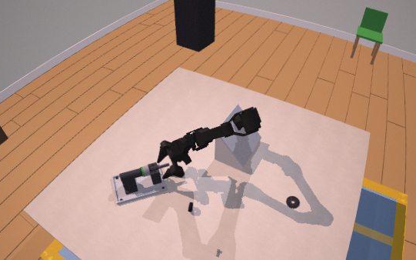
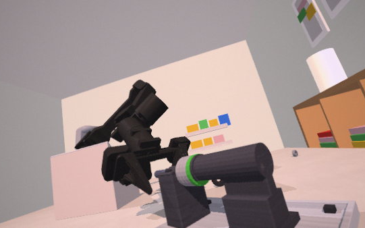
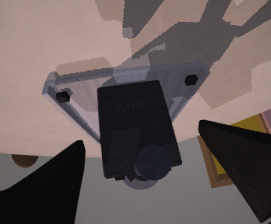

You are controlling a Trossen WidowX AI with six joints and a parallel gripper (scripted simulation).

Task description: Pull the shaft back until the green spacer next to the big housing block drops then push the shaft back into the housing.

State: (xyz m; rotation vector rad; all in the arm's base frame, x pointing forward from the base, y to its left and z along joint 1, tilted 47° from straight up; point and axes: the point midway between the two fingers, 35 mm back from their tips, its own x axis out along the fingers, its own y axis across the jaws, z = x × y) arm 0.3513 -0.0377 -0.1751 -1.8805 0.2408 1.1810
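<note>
The shaft is 3 cm ahead of my gripper tip, 3 cm to the right of it and 2 cm above it. Also, from my gripper tip: green spacer 6 cm ahead, 5 cm to the right, 2 cm above; dark ring 5 cm ahead, 20 cm to the left, 4 cm below.
</note>
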